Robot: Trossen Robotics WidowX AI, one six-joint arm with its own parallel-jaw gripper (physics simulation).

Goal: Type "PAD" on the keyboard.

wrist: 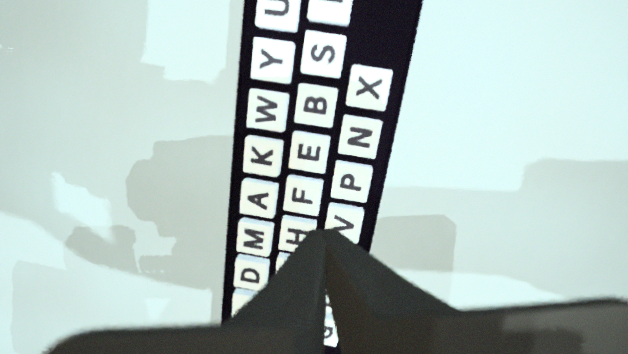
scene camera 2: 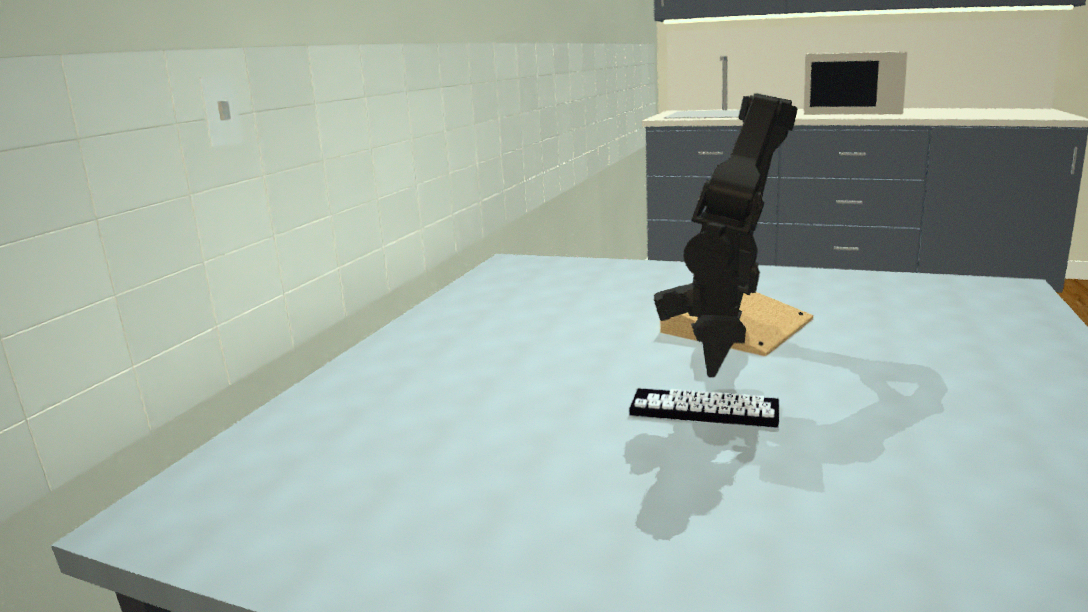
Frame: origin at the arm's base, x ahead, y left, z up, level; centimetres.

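Where they show: gripper, fingertip midpoint: (wrist: 322, 241) (scene camera 2: 711, 376).
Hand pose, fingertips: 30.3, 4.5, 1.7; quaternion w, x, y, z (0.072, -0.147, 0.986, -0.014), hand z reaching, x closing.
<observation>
Each offset is from my fingertips to the top centre of the thing, as dx, dy, dz. Level surfaces: height alone.
A black keyboard {+1.2, -0.6, -3.2} (scene camera 2: 703, 419) (wrist: 382, 37) with white letter keys lies flat on the table. In the wrist view the key P {-0.7, -1.3, -3.2} (wrist: 352, 181) is in the right row, the key A {+3.1, +0.6, -3.2} (wrist: 258, 199) in the left row and the key D {+2.6, +4.5, -3.2} (wrist: 250, 272) lower in that left row. My gripper (scene camera 2: 711, 374) (wrist: 322, 241) is shut and empty, tips pointing down. In the scene view the tips are above the keyboard's far side. In the wrist view they appear over the edges of the keys H {+0.9, +1.8, -3.2} (wrist: 295, 235) and V {-0.9, +0.6, -3.2} (wrist: 344, 223), below P. The fingers hide some lower keys.
A wooden wedge-shaped board (scene camera 2: 777, 319) lies on the table {dz -5.0} (scene camera 2: 456, 471) behind the keyboard, under the arm. A tiled wall (scene camera 2: 228, 220) runs along the left. Cabinets (scene camera 2: 848, 178) and a microwave (scene camera 2: 891, 83) stand at the back. Arm shadows fall around the keyboard.
</observation>
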